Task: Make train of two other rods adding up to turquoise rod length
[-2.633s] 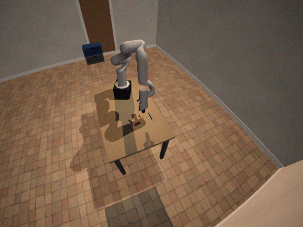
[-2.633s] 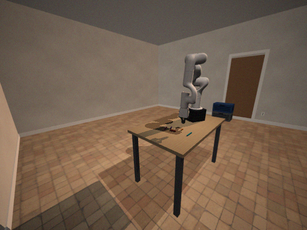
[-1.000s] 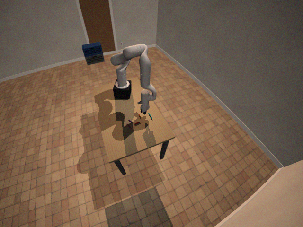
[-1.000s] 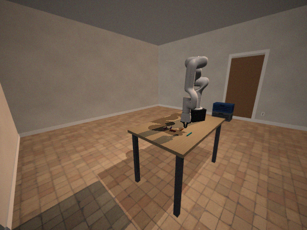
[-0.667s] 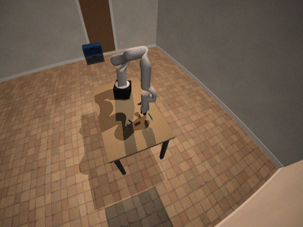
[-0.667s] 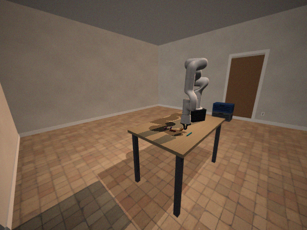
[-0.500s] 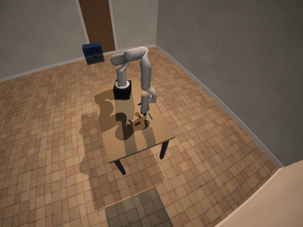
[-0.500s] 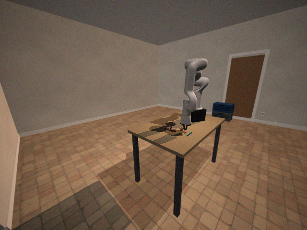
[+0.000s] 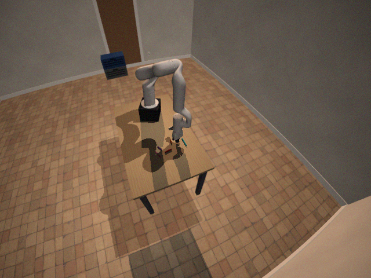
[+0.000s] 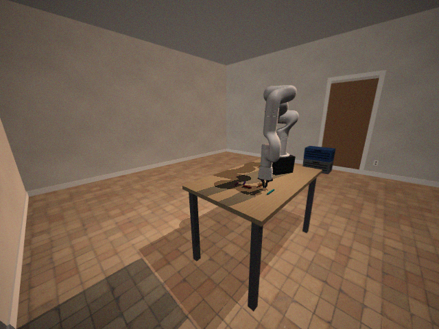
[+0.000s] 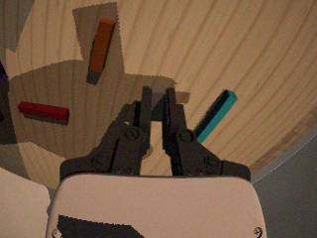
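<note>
Right now the grey rod is 2 cm below my hand. The rest, counted from my hand: turquoise rod 3 cm ahead, 6 cm to the left, 3 cm below; orange rod 3 cm behind, 5 cm to the right, 3 cm below; red rod 5 cm ahead, 12 cm to the right, 3 cm below.
</note>
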